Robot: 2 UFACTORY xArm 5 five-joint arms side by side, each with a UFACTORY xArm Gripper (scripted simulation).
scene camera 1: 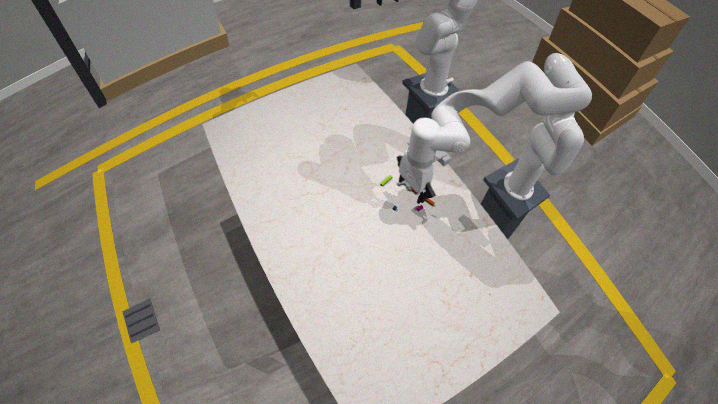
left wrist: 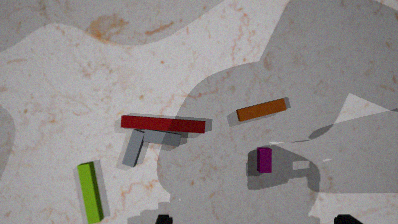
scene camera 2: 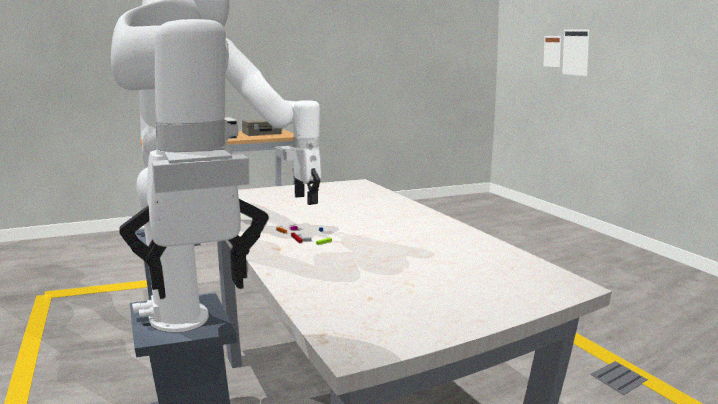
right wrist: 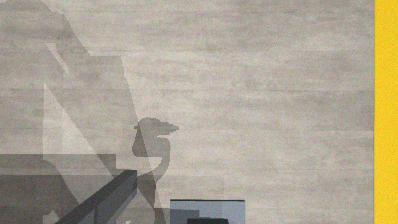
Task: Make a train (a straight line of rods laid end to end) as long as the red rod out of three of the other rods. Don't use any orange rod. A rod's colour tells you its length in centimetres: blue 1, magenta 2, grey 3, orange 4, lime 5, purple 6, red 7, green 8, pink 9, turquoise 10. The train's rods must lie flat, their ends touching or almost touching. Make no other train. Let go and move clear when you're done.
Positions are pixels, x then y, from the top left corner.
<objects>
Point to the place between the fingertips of my left gripper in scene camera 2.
306, 200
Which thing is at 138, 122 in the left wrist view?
A red rod.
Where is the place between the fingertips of my left gripper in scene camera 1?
411, 190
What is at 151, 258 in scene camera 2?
My right gripper.
</objects>
